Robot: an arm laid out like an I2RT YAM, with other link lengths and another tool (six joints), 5 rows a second.
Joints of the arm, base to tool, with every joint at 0 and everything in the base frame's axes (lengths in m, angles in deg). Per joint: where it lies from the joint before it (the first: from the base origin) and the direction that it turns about. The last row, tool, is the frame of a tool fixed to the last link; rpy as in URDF.
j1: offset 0 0 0.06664 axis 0 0 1
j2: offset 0.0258 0.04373 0.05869 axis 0 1 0
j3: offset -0.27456 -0.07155 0 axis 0 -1 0
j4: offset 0.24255 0.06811 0.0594 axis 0 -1 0
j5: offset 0.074 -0.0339 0.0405 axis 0 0 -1
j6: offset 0.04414 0 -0.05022 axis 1 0 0
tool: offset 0.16 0 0.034 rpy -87.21 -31.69 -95.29
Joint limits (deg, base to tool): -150..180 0..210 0..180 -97..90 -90..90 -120..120
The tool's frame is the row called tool.
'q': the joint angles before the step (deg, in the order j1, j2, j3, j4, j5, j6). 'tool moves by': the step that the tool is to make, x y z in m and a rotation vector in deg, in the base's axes. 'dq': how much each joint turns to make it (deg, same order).
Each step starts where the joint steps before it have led.
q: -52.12 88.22 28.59 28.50 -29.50 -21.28
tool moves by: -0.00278 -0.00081 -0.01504 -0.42 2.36 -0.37
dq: 0.18 1.57 -0.44 0.06 1.59 -1.71
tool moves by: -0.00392 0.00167 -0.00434 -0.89 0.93 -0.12
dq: -0.04 -0.34 -1.00 0.25 0.77 -1.16
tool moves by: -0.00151 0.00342 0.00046 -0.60 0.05 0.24
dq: 0.18 -0.76 -0.84 0.33 0.17 -0.42
